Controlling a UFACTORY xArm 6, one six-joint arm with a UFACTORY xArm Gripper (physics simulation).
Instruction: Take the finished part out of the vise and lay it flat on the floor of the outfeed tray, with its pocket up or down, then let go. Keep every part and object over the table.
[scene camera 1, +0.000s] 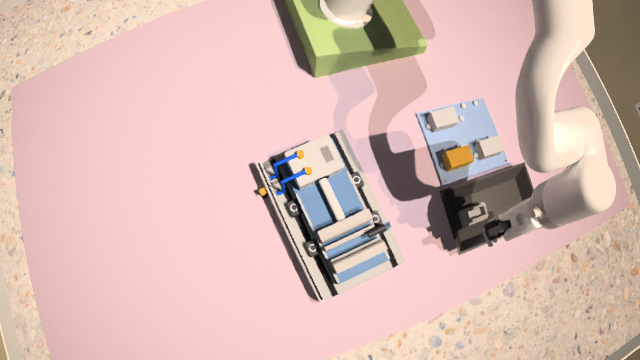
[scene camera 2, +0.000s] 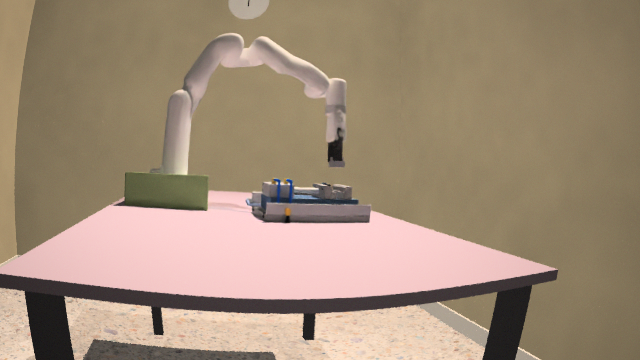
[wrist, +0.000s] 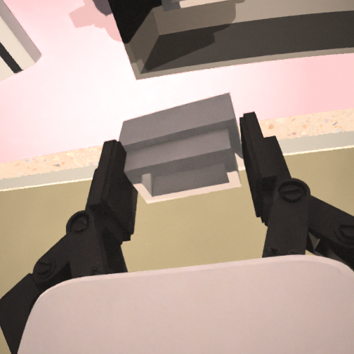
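Seen in the pictures: gripper, fingertip midpoint: (scene camera 1: 500, 226) (scene camera 2: 334, 161); arm's base, origin of the base link: (scene camera 1: 345, 9) (scene camera 2: 173, 180).
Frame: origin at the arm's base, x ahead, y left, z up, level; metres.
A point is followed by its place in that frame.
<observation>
My gripper (scene camera 1: 492, 234) {x 0.571, y 0.081, z 0.086 m} (scene camera 2: 336, 159) {x 0.571, y 0.081, z 0.086 m} (wrist: 183, 146) points down, shut on the finished part. The grey stepped part (scene camera 2: 337, 164) {x 0.571, y 0.049, z 0.076 m} (wrist: 177, 147) hangs between the black fingers, with a recess facing the palm. It hangs well above table height. The dark outfeed tray (scene camera 1: 500, 195) {x 0.514, y 0.188, z -0.067 m} (wrist: 280, 37) lies below; in scene camera 1 the fingers overlap its near wall, and in the wrist view the tray is beyond the part. Another grey part (scene camera 1: 474, 213) {x 0.526, y 0.096, z -0.046 m} lies on the tray floor at the left. The vise (scene camera 1: 345, 227) {x 0.459, y -0.181, z 0.017 m} (scene camera 2: 342, 191) {x 0.510, y -0.203, z 0.001 m} stands left of the tray, its jaws apart. The tray does not show in scene camera 2.
A blue board (scene camera 1: 470, 130) {x 0.348, y 0.181, z -0.071 m} with two grey blocks and an orange block (scene camera 1: 457, 158) {x 0.404, y 0.101, z -0.035 m} adjoins the tray's far side. The vise's handle (scene camera 1: 377, 230) {x 0.484, y -0.129, z 0.016 m} sticks out toward the tray. The green base block (scene camera 1: 370, 57) {x 0.125, y 0.014, z -0.040 m} (scene camera 2: 166, 191) {x -0.017, y -0.112, z -0.028 m} carries the arm. The table edge is near the tray.
</observation>
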